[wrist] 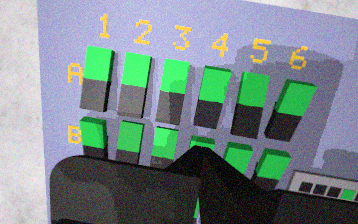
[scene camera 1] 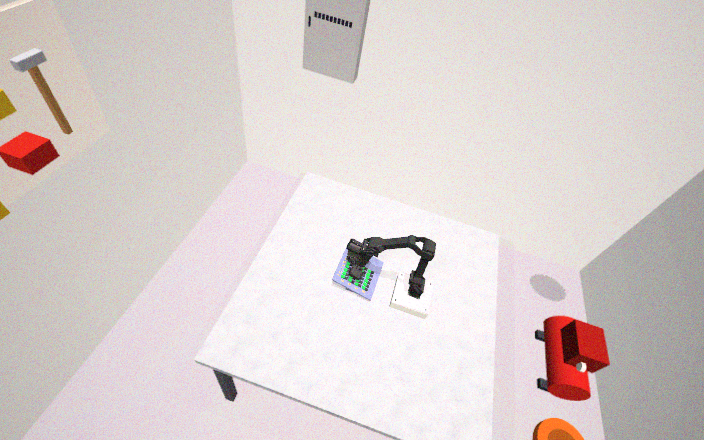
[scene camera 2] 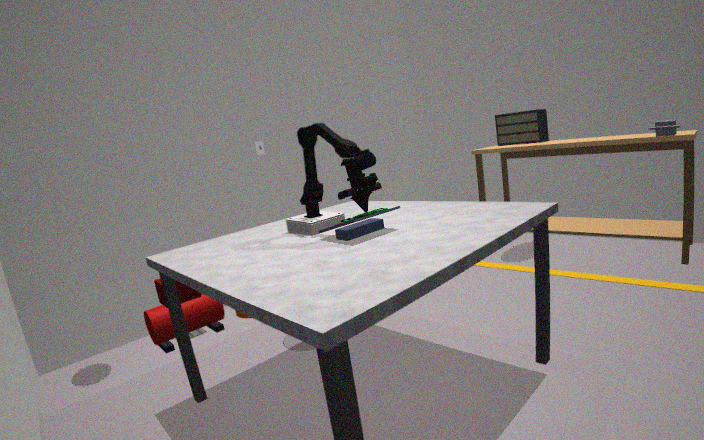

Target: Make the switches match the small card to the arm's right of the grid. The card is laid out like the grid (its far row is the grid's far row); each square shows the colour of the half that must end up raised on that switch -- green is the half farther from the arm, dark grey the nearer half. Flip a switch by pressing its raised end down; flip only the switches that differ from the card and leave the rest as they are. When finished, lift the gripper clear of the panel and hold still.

Labels:
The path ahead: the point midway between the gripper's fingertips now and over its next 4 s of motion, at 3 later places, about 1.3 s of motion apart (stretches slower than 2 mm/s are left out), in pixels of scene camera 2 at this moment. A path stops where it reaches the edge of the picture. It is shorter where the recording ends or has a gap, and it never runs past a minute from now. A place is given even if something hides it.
My gripper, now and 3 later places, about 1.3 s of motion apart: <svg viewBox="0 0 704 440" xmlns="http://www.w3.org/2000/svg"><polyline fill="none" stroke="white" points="366,211 366,213 359,206 362,213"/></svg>

